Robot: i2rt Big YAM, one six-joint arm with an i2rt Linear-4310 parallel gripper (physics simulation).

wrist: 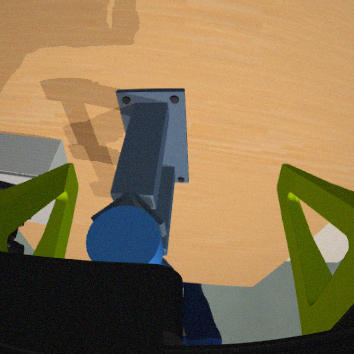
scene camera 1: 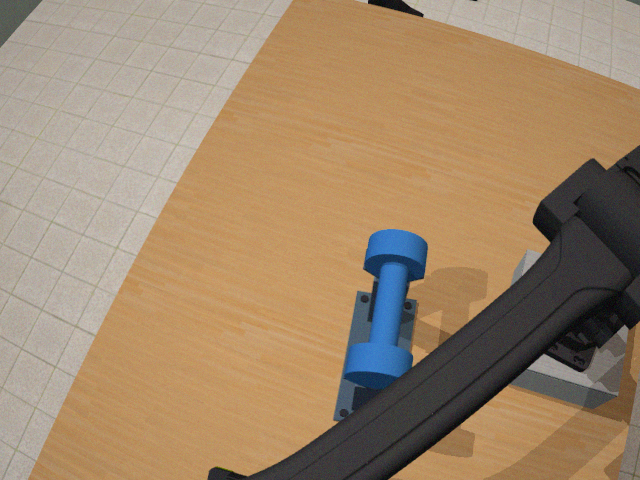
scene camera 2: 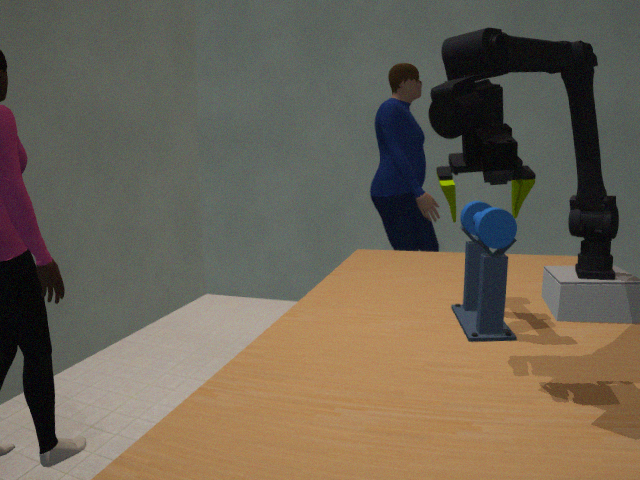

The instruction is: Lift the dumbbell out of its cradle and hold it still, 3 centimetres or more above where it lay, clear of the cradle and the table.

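Frame: origin at the arm's base, x back, y right, z up, level; millimetres.
Where they show: gripper, fingertip midpoint: (wrist: 177, 174) (scene camera 2: 484, 218); arm's base at its link origin: (scene camera 1: 573, 330) (scene camera 2: 594, 274).
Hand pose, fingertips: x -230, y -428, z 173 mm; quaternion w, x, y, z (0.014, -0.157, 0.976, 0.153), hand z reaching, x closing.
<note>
Each offset is from my fingertips to the top centre of the thing. Level surfaces: height alone.
The blue dumbbell {dx -27, dy +262, dz -1 mm} (scene camera 1: 388, 305) (scene camera 2: 494, 227) (wrist: 125, 235) lies level in the V-shaped rests on top of the two posts of the blue-grey cradle {dx -27, dy +262, dz -59 mm} (scene camera 1: 354, 335) (scene camera 2: 492, 294) (wrist: 140, 155). The cradle's base plate stands on the table. My gripper (scene camera 2: 485, 219) (wrist: 177, 174) is open and empty, with green fingers pointing down. In the scene camera 2 view the fingertips appear on either side of the dumbbell, near the height of its top. In the wrist view the dumbbell's end disc is between the fingers, nearer the left one; the black gripper body hides the rest.
The arm's light grey base block (scene camera 1: 563, 387) (scene camera 2: 589, 302) (wrist: 30, 152) stands on the wooden table {dz -266 mm} (scene camera 1: 310, 155) (scene camera 2: 336, 387) (wrist: 250, 125) beside the cradle. A person in blue (scene camera 2: 400, 149) stands behind the table, and a person in pink (scene camera 2: 12, 196) stands at the left. Shadows fall beside the cradle.
</note>
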